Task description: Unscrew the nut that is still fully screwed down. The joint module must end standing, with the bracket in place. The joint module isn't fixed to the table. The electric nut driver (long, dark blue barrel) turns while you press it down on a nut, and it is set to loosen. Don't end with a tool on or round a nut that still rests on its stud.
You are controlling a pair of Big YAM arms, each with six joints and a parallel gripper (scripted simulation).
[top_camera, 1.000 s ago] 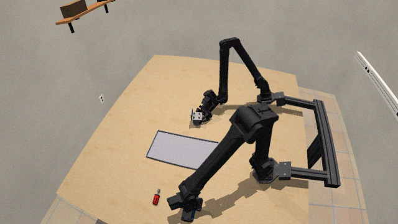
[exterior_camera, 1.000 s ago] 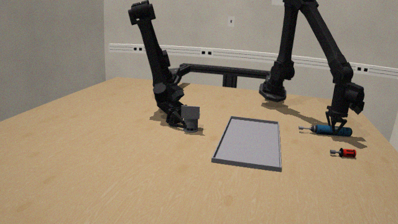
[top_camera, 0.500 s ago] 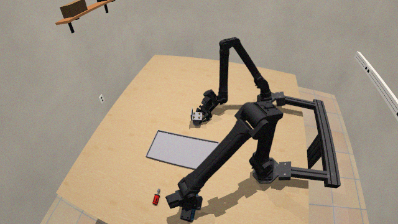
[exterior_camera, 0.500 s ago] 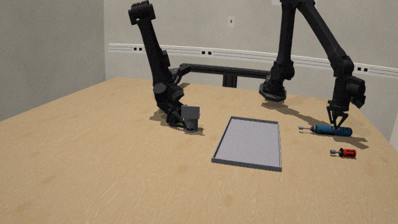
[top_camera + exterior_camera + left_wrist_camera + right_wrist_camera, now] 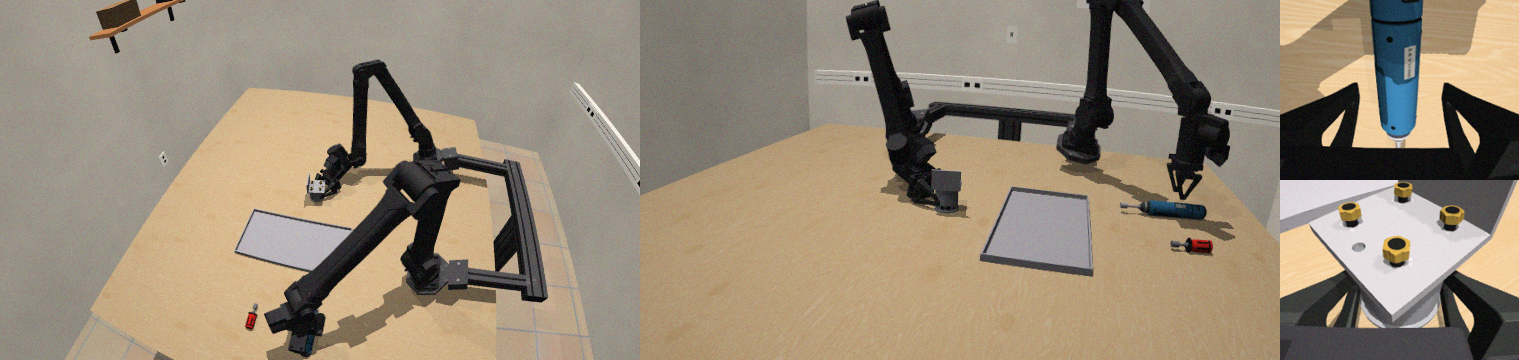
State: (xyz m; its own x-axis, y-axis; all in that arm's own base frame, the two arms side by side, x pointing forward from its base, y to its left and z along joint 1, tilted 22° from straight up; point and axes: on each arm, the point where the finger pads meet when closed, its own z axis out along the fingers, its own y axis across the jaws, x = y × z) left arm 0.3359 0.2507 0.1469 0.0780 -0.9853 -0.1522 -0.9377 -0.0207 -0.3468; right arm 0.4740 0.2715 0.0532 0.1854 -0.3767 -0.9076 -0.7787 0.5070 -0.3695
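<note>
Right now the grey bracket is 5 cm above my right hand. Also, from my right hand: shallow grey tray (4 cm ahead, 25 cm to the left, 2 cm below); small red-handled screwdriver (9 cm ahead, 59 cm to the left, 1 cm below).
</note>
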